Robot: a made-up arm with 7 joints.
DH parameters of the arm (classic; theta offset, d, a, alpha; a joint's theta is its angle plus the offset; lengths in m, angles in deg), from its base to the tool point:
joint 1: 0 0.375 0 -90
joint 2: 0 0 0 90
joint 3: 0 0.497 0.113 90
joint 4: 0 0 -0.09 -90
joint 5: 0 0.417 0 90
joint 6: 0 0 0.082 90
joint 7: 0 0 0 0
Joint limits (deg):
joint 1: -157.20..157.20
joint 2: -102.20..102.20
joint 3: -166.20..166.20
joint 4: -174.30..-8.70
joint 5: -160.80..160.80
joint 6: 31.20..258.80
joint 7: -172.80..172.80
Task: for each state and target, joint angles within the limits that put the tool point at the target. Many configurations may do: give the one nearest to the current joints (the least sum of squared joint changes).
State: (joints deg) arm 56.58 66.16 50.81 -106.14 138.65 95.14 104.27
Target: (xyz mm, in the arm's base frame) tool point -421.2 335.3 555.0
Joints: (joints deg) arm 64.58 50.96 97.39 -134.41 139.52 95.39 104.27
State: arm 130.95 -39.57 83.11 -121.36 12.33 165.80 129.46
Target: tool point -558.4 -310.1 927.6
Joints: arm 93.23 -32.93 84.72 -95.60 10.68 154.76 129.46
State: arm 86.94 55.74 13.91 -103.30 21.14 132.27 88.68
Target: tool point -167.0 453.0 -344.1
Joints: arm 105.07 102.20 5.36 -90.19 19.32 118.21 88.68
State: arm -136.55 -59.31 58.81 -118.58 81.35 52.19 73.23
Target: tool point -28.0 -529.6 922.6
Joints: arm -157.20 -16.41 47.81 -104.21 83.59 59.16 73.23
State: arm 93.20 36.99 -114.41 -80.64 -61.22 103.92 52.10
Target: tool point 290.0 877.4 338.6
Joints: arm 107.66 82.83 -78.92 -73.24 -61.55 108.41 52.10
